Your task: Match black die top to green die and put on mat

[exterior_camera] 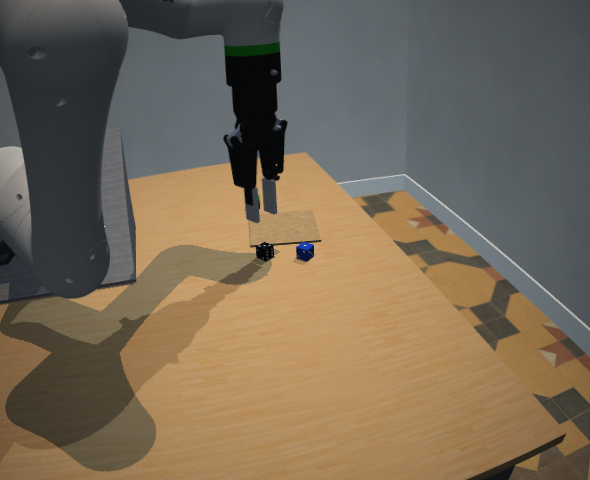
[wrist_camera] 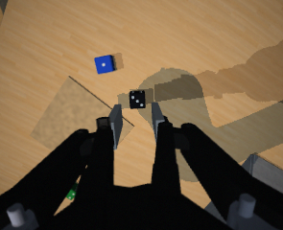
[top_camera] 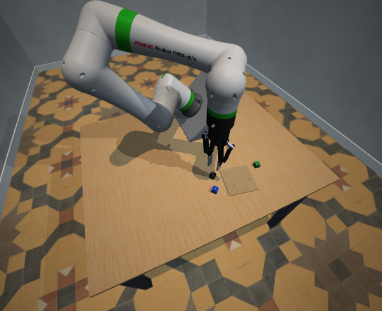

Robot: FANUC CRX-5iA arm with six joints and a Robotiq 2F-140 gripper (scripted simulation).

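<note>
My gripper is now 11 cm above the black die. Round my hand: green die: 3 cm ahead, 23 cm to the left, 11 cm below; tan mat: 6 cm ahead, 10 cm to the left, 12 cm below; blue die: 7 cm ahead, 3 cm to the right, 11 cm below.
</note>
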